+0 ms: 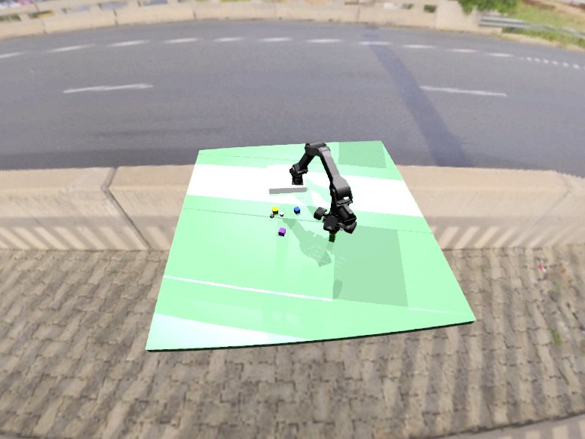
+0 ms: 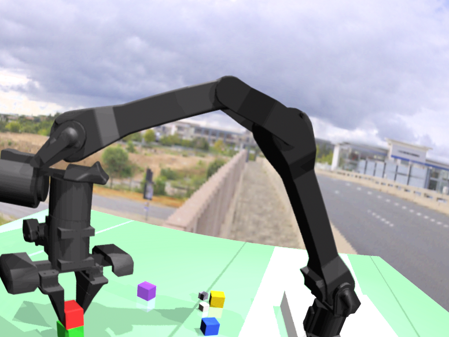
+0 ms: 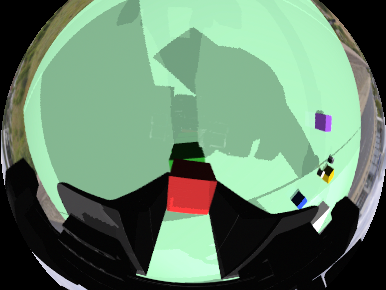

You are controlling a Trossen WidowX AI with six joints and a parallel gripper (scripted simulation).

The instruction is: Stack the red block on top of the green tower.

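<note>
Now: the red block 10 mm above my gripper tip. Also, from my gripper tip: purple block: 50 mm behind, 240 mm to the right, 50 mm below; then yellow block: 190 mm behind, 270 mm to the right, 50 mm below; then blue block: 190 mm behind, 160 mm to the right, 50 mm below.
</note>
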